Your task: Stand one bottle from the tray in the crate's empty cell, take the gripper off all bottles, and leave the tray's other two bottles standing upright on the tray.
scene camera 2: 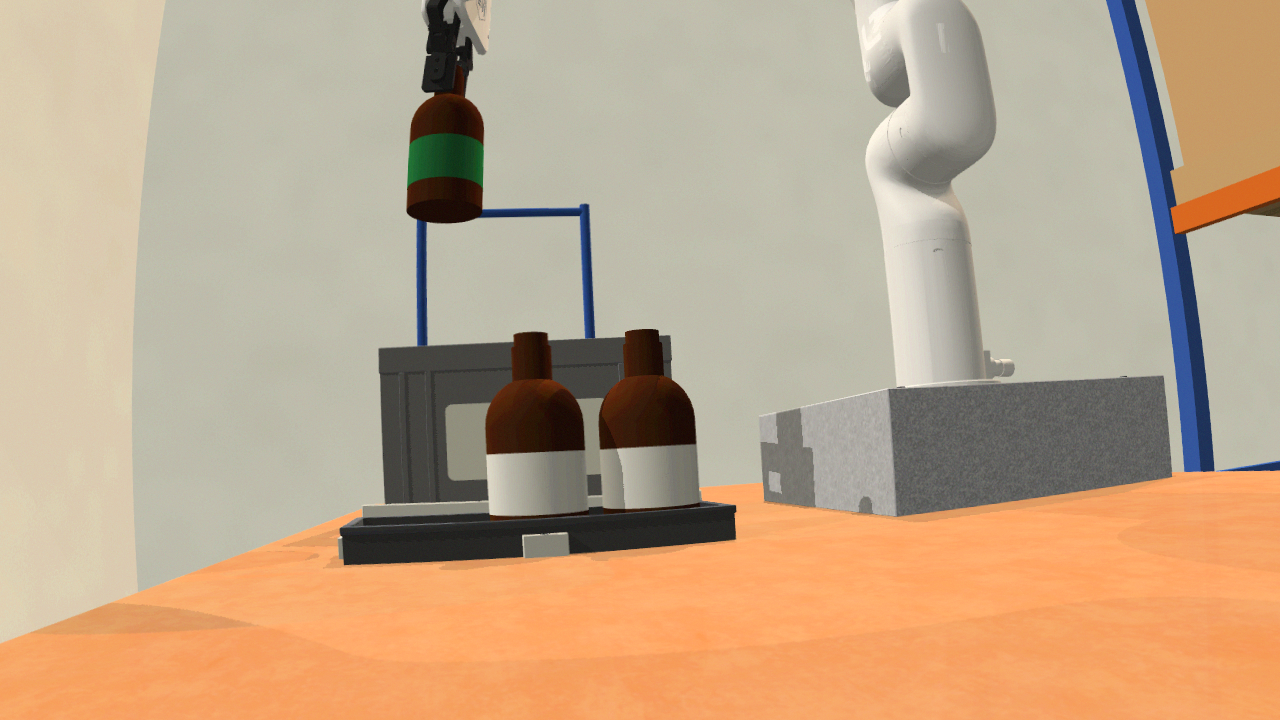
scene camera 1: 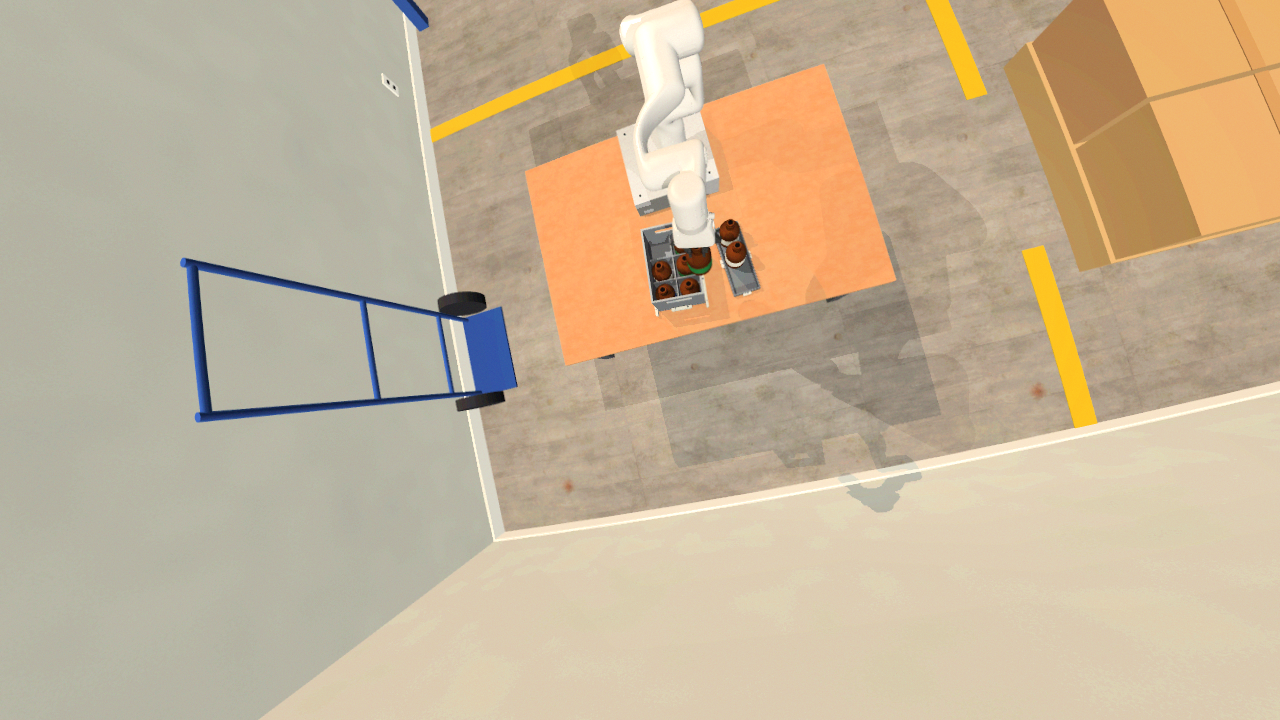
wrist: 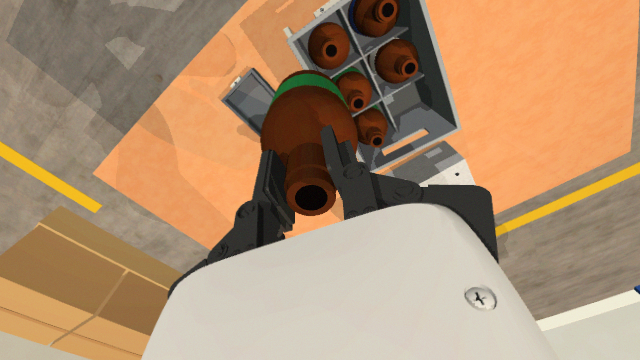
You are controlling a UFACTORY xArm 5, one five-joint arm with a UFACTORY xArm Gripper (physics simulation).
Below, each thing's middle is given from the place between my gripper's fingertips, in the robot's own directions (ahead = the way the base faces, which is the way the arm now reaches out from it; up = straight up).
Now: hand 40 mm above the green-labelled brown bottle [scene camera 2: 446, 152].
